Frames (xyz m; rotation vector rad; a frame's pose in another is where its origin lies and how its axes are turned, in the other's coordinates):
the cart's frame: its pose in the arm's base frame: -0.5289 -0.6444 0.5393 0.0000 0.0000 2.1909
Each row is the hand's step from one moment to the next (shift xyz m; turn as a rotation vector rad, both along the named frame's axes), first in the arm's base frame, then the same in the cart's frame.
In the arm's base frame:
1: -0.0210 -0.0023 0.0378 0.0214 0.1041 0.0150
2: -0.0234 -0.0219 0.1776 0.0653 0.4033 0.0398
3: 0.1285 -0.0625 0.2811 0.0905 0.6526 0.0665
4: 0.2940 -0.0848 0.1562 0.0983 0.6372 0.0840
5: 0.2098 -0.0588 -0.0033 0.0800 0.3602 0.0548
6: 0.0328 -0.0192 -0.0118 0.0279 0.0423 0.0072
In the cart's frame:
1: 0.0103 0.0184 0.0378 0.0723 -0.0779 0.0150
2: -0.0042 0.0318 0.1776 0.2903 -0.2875 0.0398
3: -0.1255 -0.0683 0.2811 0.4785 -0.4529 0.0665
4: -0.2399 -0.1900 0.1562 0.4614 -0.4503 0.0840
5: -0.1698 -0.1366 -0.0033 0.2466 -0.2744 0.0548
6: -0.0347 -0.0155 -0.0118 0.0182 -0.0473 0.0072

